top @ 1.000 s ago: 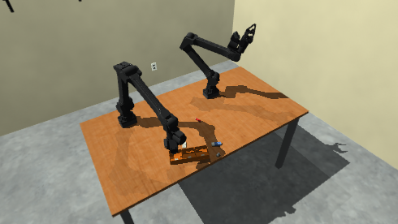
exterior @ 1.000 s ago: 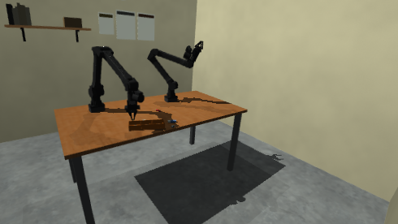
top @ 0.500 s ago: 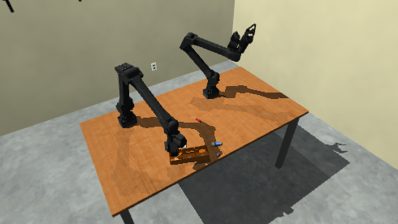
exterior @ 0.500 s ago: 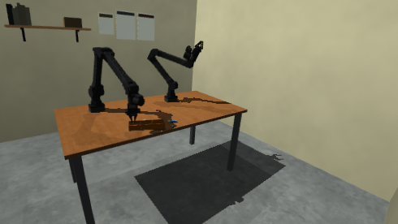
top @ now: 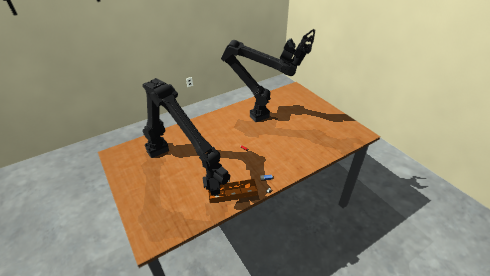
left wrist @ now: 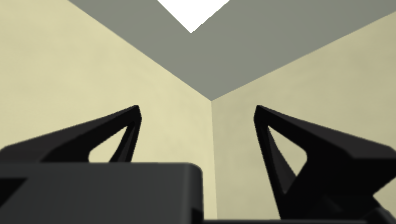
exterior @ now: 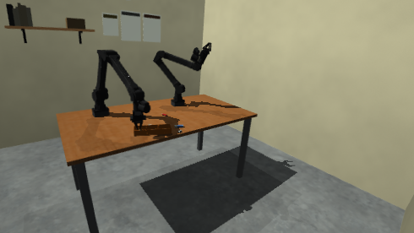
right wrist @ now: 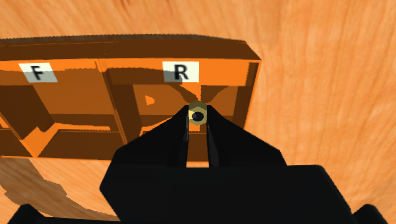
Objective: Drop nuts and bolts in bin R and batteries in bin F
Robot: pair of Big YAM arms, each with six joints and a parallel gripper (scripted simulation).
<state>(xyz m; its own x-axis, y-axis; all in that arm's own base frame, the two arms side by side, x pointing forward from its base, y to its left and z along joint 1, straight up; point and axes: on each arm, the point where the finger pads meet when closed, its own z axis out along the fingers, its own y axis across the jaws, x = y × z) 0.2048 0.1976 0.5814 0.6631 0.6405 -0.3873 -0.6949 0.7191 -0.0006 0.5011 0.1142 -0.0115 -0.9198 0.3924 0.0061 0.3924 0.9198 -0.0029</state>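
The dark nut is 33 cm behind my right hand, 11 cm to the left of it and 2 cm below it. From my right hand the other things lie so: brass nut: 1 cm below; then orange bin unit: 9 cm to the left, 3 cm ahead, 1 cm below; then white domino: 10 cm to the left, 7 cm behind, 2 cm below.
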